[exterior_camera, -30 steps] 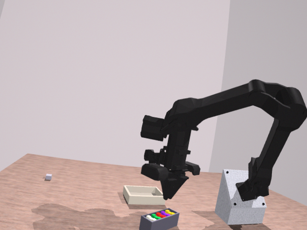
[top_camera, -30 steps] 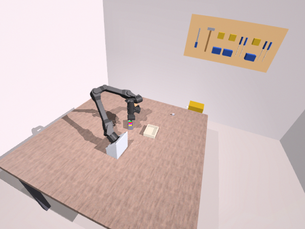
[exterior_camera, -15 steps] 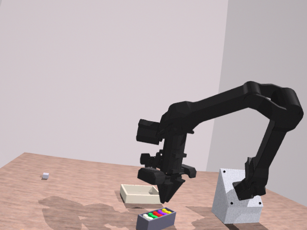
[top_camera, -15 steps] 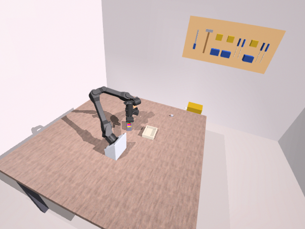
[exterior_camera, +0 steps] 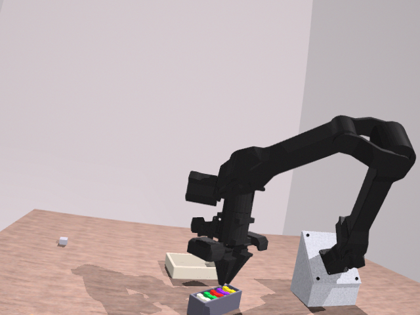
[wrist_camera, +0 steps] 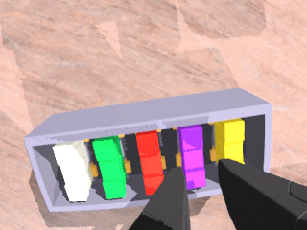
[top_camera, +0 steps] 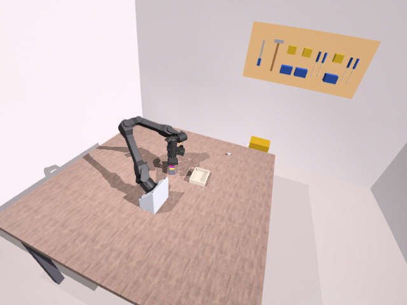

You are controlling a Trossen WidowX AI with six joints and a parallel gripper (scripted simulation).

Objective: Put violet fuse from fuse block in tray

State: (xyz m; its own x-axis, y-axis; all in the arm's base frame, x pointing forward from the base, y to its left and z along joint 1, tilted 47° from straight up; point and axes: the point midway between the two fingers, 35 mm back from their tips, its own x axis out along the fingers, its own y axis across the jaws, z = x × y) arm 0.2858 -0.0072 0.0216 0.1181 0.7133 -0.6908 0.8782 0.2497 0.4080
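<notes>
Now: the violet fuse 3 cm below my gripper tip. Round my gripper tip: beige tray: 20 cm to the right, 5 cm below, 1 cm ahead.
</notes>
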